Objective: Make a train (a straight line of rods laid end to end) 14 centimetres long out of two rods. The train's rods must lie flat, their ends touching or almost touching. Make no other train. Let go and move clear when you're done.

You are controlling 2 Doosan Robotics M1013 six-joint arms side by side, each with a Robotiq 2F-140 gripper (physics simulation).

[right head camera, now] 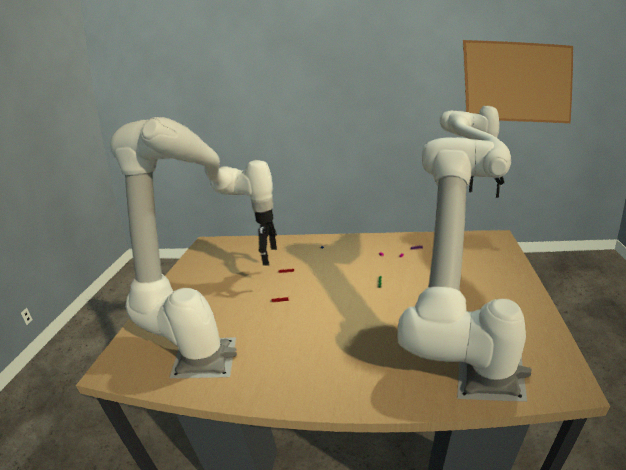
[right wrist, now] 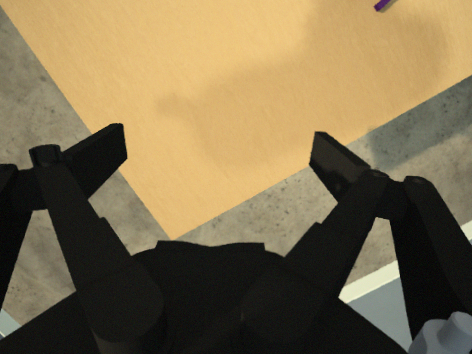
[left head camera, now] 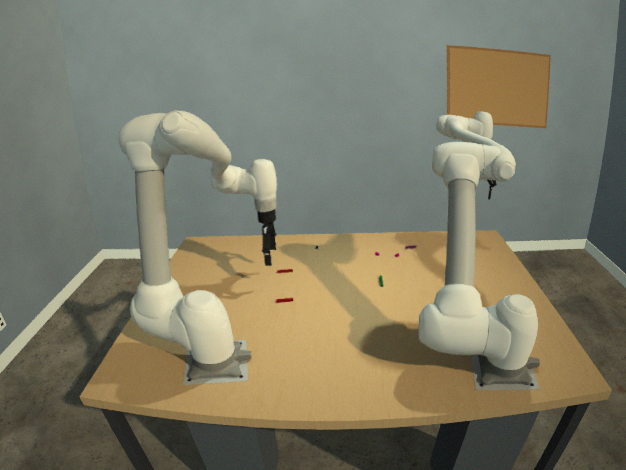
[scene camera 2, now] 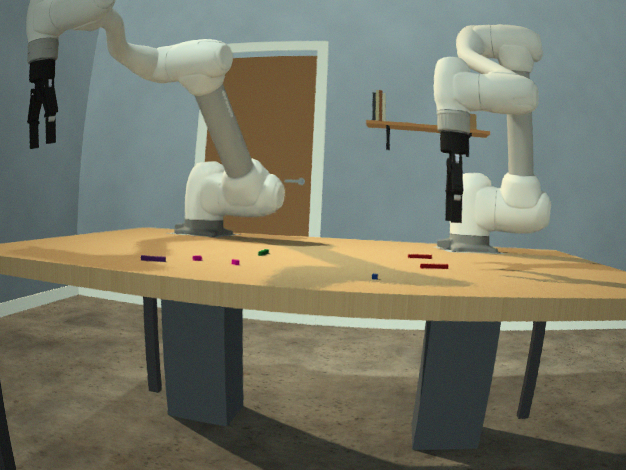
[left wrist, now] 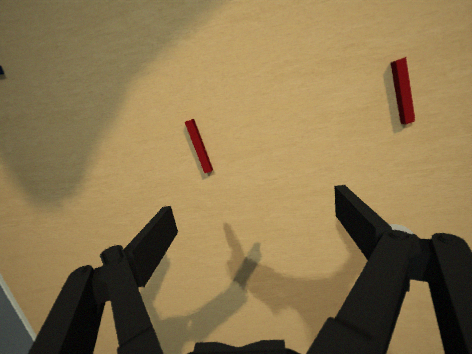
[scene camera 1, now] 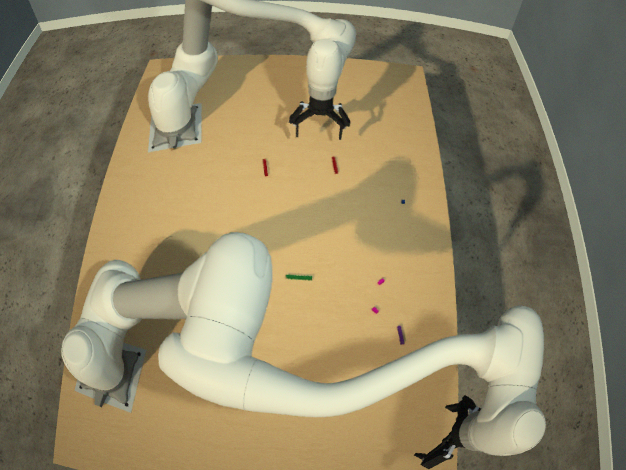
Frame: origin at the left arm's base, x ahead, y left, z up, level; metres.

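Seen in the pictures: left gripper, between the fingertips: (right head camera: 270,256) (left head camera: 270,257) (scene camera 2: 452,221) (left wrist: 250,210) (scene camera 1: 318,135); right gripper, between the fingertips: (right head camera: 483,194) (right wrist: 220,144) (left head camera: 476,196) (scene camera 2: 42,145) (scene camera 1: 434,432); left arm's base, origin of its link: (right head camera: 203,357) (left head camera: 215,361) (scene camera 2: 468,250) (scene camera 1: 175,126); right arm's base, origin of its link: (right head camera: 491,375) (left head camera: 503,366) (scene camera 2: 203,234) (scene camera 1: 109,371).
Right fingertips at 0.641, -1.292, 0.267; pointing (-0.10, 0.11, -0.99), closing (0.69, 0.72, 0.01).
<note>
Pixels of each thing's top centre, then the offset from my right fingertips to it, as dx, dy, dz. "pt": a spot on its surface instead. Level surfaces: height alone.
- red rod, a spot on its surface: (left wrist: 199,146) pt -0.057, +0.991, -0.257
- green rod, centre of its top: (scene camera 1: 299,276) (left head camera: 381,279) -0.243, +0.588, -0.257
- purple rod, centre of its top: (scene camera 2: 153,256) (scene camera 1: 401,334) +0.033, +0.346, -0.257
- tiny blue block, centre of its top: (scene camera 2: 375,274) (scene camera 1: 403,201) +0.153, +0.811, -0.257
- wooden table, height of its surface: dz -0.267
Two red rods (scene camera 1: 265,167) (scene camera 1: 334,164) lie flat and apart, roughly parallel; they also show in the left wrist view, one red rod (left wrist: 199,146) nearer the middle and the other red rod (left wrist: 403,91) at the upper right. A green rod (scene camera 1: 298,277) (left head camera: 381,280), a purple rod (scene camera 1: 400,334) (scene camera 2: 153,258), two short magenta rods (scene camera 1: 380,281) (scene camera 1: 375,310) and a tiny blue block (scene camera 1: 403,201) (scene camera 2: 374,276) lie apart from one another. My left gripper (scene camera 1: 319,132) (left wrist: 250,210) is open and empty above the table beside the red rods. My right gripper (right wrist: 220,144) (scene camera 2: 42,140) is open and empty, high above a table corner.
The wooden table (left head camera: 323,394) carries both arm bases. The right arm (scene camera 1: 313,399) reaches over the lower part of the table in scene camera 1, near the purple rod. The left arm (scene camera 1: 326,65) comes from the top. A wall shelf (scene camera 2: 404,126) and a door (scene camera 2: 283,151) stand behind.
</note>
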